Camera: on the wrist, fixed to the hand. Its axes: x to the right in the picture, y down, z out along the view.
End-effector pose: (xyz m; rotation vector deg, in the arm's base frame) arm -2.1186 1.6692 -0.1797 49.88 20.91 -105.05
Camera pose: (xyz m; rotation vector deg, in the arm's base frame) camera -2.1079 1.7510 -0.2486 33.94 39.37 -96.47
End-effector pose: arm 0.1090 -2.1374 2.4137 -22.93 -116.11 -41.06
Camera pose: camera 0.1618 -2.2282 2.4363 -36.17 -108.28 -63.73
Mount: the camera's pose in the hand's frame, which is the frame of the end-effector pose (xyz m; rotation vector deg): -0.0085 -0.0349 -0.1013 -22.31 -0.48 0.26
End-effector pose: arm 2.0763 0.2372 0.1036 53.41 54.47 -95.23
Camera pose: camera 2.0594 0.3397 0.0762 37.92 69.40 -80.56
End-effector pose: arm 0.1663 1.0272 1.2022 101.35 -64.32 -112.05
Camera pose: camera 0.2727 1.0198 1.1891 88.71 -39.23 -115.33
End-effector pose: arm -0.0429 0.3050 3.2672 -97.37 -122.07 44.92
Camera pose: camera -0.0129 0.3144 3.3700 -107.87 -137.80 22.46
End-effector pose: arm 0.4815 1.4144 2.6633 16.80 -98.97 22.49
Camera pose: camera 0.5878 1.4247 2.6750 0.48 -101.44 3.02
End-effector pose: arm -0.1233 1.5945 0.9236 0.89 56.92 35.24
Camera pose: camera -0.1896 1.5350 0.8635 -18.53 48.83 46.03
